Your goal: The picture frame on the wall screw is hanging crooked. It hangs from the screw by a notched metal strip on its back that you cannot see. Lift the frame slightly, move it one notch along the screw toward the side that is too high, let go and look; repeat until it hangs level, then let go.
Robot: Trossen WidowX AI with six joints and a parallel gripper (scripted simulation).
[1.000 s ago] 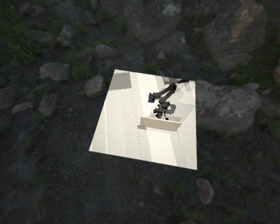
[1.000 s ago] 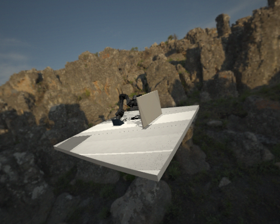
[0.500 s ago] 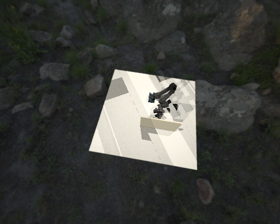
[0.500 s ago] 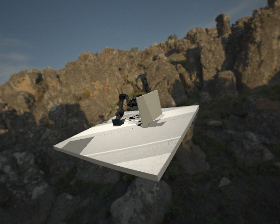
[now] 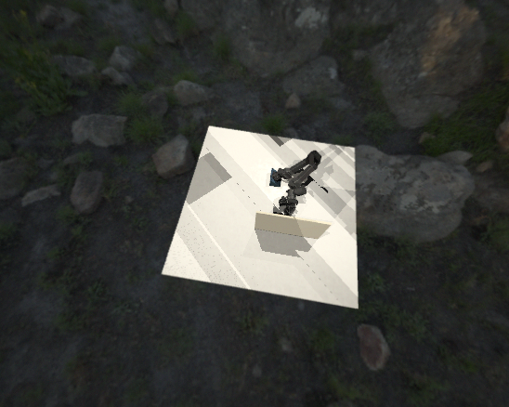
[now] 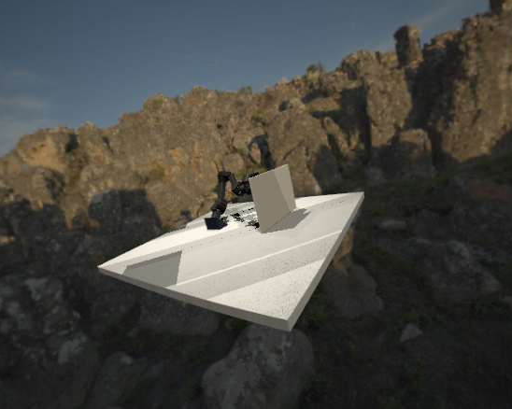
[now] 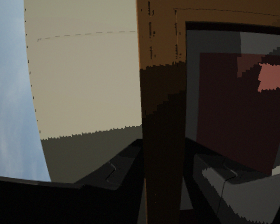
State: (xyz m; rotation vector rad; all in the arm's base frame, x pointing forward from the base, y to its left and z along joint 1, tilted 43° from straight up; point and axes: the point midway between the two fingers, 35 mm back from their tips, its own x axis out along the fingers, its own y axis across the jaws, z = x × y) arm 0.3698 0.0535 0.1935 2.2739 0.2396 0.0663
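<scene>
My gripper tip is 1 cm short of the brown wooden picture frame and 5 cm above it. Round my gripper tip: wall panel: 2 cm ahead, 2 cm to the left, 6 cm below.
</scene>
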